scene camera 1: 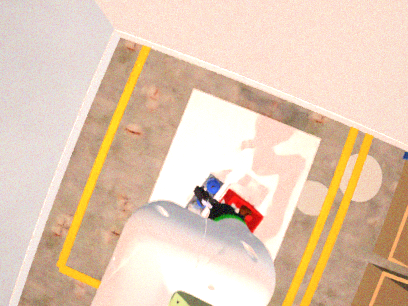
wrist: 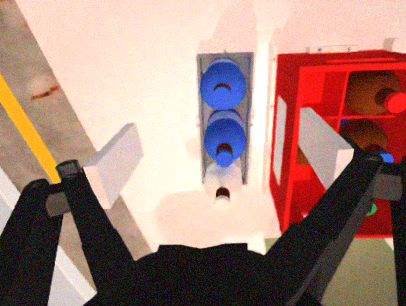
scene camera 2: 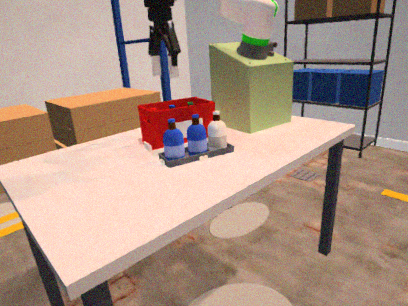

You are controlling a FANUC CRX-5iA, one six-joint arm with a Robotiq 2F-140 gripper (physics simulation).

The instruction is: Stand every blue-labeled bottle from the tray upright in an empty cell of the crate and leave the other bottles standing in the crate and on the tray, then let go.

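Where they show: gripper, fingertip midpoint: point(scene camera 1: 217, 196) point(wrist: 216, 133) point(scene camera 2: 165, 77); arm's base at its link origin: point(scene camera 2: 251, 54).
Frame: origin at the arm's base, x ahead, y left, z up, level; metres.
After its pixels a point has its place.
The gripper point(scene camera 2: 165, 67) point(wrist: 220, 156) @[x 0.570, y 0.128, z -0.041 m] is open and empty, high above the tray; in the wrist view its fingers are either side of the tray's lower part, the right one covering part of the crate. The grey tray point(scene camera 2: 172, 162) @[x 0.601, y 0.168, z -0.329 m] point(wrist: 249, 100) @[x 0.515, y 0.088, z -0.321 m] holds a row of three upright bottles: an end blue bottle point(scene camera 1: 213, 186) @[x 0.574, y 0.136, z -0.204 m] point(scene camera 2: 174, 142) @[x 0.580, y 0.161, z -0.262 m] point(wrist: 222, 82) @[x 0.577, y 0.125, z -0.222 m], a middle blue bottle point(scene camera 2: 197, 137) @[x 0.489, y 0.175, z -0.263 m] point(wrist: 225, 137) @[x 0.489, y 0.139, z -0.226 m] and a white bottle point(scene camera 2: 217, 132) @[x 0.408, y 0.194, z -0.259 m] point(wrist: 225, 175) @[x 0.414, y 0.155, z -0.234 m]. The red crate point(scene camera 1: 257, 224) @[x 0.501, y -0.142, z -0.172 m] point(scene camera 2: 154, 127) @[x 0.579, y 0.027, z -0.231 m] point(wrist: 287, 80) @[x 0.556, y 0.032, z -0.236 m] holds brown bottles, including a red-capped one point(wrist: 370, 92) @[x 0.517, y -0.077, z -0.222 m] and a blue-capped one point(wrist: 362, 134) @[x 0.449, y -0.071, z -0.229 m]. Its upper-left cell looks empty.
The crate stands close beside the tray on the white table point(scene camera 1: 200, 130) @[x 0.830, y 0.338, z -0.347 m] point(scene camera 2: 200, 200) @[x 0.679, y 0.421, z -0.347 m] point(wrist: 125, 75) @[x 0.613, y 0.318, z -0.347 m]. A green pedestal point(scene camera 2: 250, 95) @[x 0.132, y 0.110, z -0.168 m] carries the arm behind them. Cardboard boxes point(scene camera 2: 105, 115) and a shelf rack point(scene camera 2: 372, 90) stand beyond the table.
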